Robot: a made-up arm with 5 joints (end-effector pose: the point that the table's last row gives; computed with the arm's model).
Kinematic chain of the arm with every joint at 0, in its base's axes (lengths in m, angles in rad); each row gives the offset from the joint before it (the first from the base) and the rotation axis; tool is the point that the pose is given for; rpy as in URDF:
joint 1: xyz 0.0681 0 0.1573 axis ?
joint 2: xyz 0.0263 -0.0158 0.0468 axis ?
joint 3: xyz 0.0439 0 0.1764 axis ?
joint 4: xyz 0.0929 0 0.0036 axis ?
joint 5: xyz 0.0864 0.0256 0 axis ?
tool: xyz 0 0 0 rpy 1.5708 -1.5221 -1.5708
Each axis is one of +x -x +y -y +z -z.
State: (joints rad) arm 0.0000 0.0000 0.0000 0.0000 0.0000
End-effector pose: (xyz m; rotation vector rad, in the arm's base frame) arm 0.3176 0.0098 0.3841 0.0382 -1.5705 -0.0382
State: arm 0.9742 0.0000 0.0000 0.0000 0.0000
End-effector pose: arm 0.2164 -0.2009 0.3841 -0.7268 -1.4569 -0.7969
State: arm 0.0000 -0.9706 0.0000 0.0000 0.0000
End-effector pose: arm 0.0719 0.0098 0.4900 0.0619 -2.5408 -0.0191
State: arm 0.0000 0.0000 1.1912 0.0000 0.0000
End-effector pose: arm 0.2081 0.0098 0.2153 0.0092 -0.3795 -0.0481
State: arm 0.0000 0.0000 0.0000 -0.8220 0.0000
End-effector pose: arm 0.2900 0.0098 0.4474 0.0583 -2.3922 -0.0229
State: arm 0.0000 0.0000 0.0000 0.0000 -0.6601
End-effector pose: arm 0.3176 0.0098 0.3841 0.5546 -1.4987 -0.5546
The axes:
joint 1: -z
joint 2: +y
joint 3: +y
joint 4: +y
joint 5: -x

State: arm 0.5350 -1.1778 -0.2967 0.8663 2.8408
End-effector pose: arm 0.0356 0.0307 0.4544 -2.4696 0.2297 1.1707
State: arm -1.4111 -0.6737 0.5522 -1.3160 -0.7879
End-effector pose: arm 0.0670 0.0547 0.4698 2.7172 -1.3024 0.0570
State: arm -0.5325 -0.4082 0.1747 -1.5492 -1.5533
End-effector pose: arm 0.1217 0.0429 0.4929 -2.5882 1.4259 -0.1602
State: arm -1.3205 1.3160 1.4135 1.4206 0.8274
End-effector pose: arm 0.0780 0.0783 0.2387 -0.7435 2.6773 0.6959
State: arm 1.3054 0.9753 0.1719 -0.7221 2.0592
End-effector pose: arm 0.1607 -0.3035 0.1479 -1.1631 0.1016 0.6250
